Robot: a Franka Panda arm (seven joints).
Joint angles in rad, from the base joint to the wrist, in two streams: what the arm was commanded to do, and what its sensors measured. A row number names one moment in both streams.
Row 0, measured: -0.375, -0.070, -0.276, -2.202, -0.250, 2.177, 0.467
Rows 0 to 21, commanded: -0.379, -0.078, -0.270, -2.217, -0.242, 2.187, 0.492; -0.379, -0.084, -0.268, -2.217, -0.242, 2.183, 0.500; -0.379, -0.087, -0.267, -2.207, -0.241, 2.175, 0.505; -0.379, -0.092, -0.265, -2.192, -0.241, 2.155, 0.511; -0.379, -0.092, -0.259, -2.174, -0.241, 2.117, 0.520; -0.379, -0.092, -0.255, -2.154, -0.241, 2.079, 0.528; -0.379, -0.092, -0.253, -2.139, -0.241, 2.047, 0.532; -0.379, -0.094, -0.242, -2.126, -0.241, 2.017, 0.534; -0.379, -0.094, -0.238, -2.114, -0.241, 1.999, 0.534; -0.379, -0.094, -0.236, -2.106, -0.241, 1.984, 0.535; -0.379, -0.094, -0.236, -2.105, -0.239, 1.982, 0.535; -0.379, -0.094, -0.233, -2.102, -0.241, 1.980, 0.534; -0.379, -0.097, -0.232, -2.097, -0.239, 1.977, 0.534; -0.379, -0.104, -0.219, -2.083, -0.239, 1.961, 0.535; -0.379, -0.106, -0.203, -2.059, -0.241, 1.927, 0.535; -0.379, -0.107, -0.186, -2.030, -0.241, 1.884, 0.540; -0.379, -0.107, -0.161, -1.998, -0.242, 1.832, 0.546; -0.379, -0.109, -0.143, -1.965, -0.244, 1.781, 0.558; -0.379, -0.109, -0.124, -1.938, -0.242, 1.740, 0.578; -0.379, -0.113, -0.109, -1.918, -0.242, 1.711, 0.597; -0.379, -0.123, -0.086, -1.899, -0.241, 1.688, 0.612; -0.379, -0.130, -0.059, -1.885, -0.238, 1.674, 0.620
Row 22, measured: -0.372, -0.112, -0.124, -1.945, -0.249, 1.749, 0.578
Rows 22 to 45, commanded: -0.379, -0.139, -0.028, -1.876, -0.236, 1.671, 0.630; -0.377, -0.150, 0.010, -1.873, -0.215, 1.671, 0.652; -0.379, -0.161, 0.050, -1.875, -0.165, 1.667, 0.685; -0.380, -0.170, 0.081, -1.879, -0.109, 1.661, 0.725; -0.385, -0.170, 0.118, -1.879, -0.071, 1.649, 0.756; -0.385, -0.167, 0.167, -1.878, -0.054, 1.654, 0.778; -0.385, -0.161, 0.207, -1.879, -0.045, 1.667, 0.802; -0.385, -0.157, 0.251, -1.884, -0.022, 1.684, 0.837; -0.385, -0.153, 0.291, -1.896, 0.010, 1.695, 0.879; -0.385, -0.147, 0.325, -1.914, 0.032, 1.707, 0.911; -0.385, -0.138, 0.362, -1.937, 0.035, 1.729, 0.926; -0.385, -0.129, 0.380, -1.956, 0.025, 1.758, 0.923; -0.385, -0.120, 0.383, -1.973, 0.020, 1.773, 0.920; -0.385, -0.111, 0.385, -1.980, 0.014, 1.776, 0.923; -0.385, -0.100, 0.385, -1.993, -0.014, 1.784, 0.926; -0.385, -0.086, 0.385, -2.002, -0.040, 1.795, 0.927; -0.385, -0.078, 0.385, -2.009, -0.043, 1.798, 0.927; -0.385, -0.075, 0.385, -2.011, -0.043, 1.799, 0.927; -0.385, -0.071, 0.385, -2.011, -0.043, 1.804, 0.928; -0.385, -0.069, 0.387, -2.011, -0.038, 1.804, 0.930; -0.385, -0.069, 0.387, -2.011, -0.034, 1.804, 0.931; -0.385, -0.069, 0.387, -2.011, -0.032, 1.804, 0.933; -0.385, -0.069, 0.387, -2.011, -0.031, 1.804, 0.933; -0.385, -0.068, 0.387, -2.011, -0.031, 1.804, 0.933
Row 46, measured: -0.378, -0.058, 0.377, -2.006, -0.028, 1.795, 0.923
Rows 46 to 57, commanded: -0.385, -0.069, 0.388, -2.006, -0.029, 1.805, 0.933; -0.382, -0.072, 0.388, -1.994, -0.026, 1.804, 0.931; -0.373, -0.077, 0.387, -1.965, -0.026, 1.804, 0.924; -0.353, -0.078, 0.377, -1.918, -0.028, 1.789, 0.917; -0.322, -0.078, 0.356, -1.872, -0.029, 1.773, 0.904; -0.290, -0.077, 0.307, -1.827, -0.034, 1.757, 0.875; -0.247, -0.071, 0.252, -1.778, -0.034, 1.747, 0.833; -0.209, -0.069, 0.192, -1.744, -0.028, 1.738, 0.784; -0.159, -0.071, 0.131, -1.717, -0.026, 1.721, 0.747; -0.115, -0.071, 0.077, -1.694, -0.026, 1.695, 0.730; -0.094, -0.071, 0.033, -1.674, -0.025, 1.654, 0.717; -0.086, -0.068, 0.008, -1.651, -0.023, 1.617, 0.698
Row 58, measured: -0.160, -0.090, 0.119, -1.731, -0.027, 1.716, 0.758
